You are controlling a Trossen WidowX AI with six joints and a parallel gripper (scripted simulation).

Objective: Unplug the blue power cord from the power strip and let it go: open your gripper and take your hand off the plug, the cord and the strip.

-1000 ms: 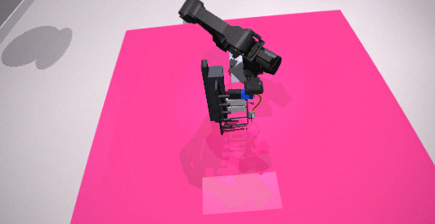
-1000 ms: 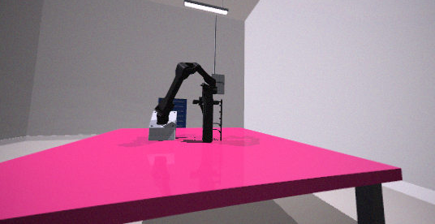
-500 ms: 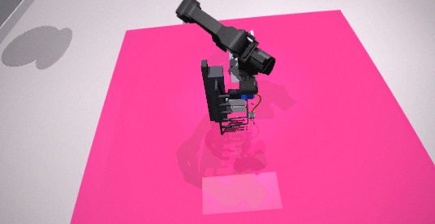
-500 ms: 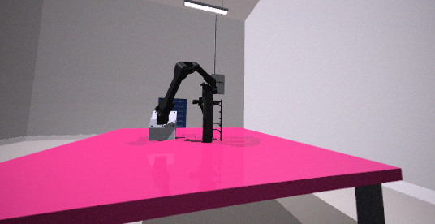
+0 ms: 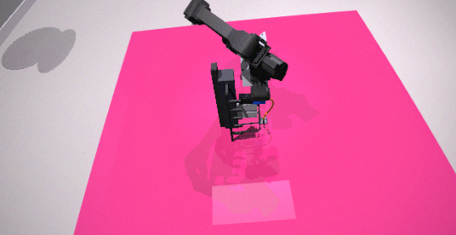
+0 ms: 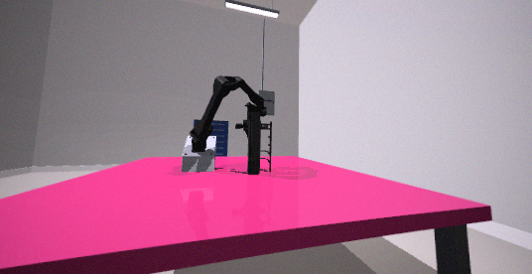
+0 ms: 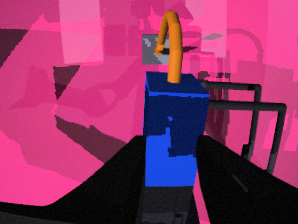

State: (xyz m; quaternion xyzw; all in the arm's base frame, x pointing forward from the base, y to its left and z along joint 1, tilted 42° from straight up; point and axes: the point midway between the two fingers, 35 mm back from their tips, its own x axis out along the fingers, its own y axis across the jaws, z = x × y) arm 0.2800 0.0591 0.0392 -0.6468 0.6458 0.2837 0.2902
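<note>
My gripper tip is now 10 mm short of the blue plug, 20 mm to the left of it and 10 mm above it.
</note>
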